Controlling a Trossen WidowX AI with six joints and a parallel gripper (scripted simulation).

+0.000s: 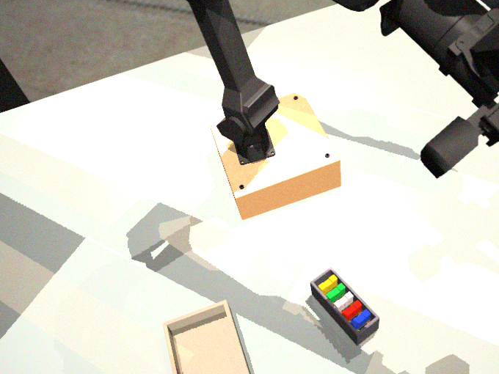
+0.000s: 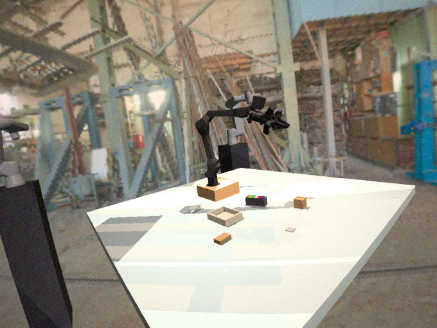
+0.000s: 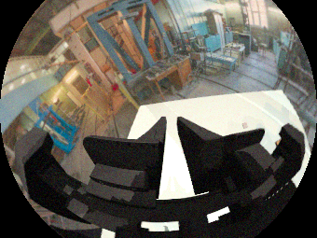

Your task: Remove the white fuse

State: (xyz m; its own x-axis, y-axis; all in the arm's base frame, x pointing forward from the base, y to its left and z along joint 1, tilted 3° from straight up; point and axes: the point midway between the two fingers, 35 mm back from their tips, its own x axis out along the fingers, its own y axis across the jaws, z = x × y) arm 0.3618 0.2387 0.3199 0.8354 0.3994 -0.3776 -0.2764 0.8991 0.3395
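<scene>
The white fuse is 10 cm behind my gripper tip, 18 cm to the right of it and 35 cm below it. Also, from my gripper tip: small tan cube (9 cm ahead, 8 cm to the right, 35 cm below); red fuse (8 cm behind, 18 cm to the right, 35 cm below); blue fuse (7 cm behind, 17 cm to the right, 35 cm below).
</scene>
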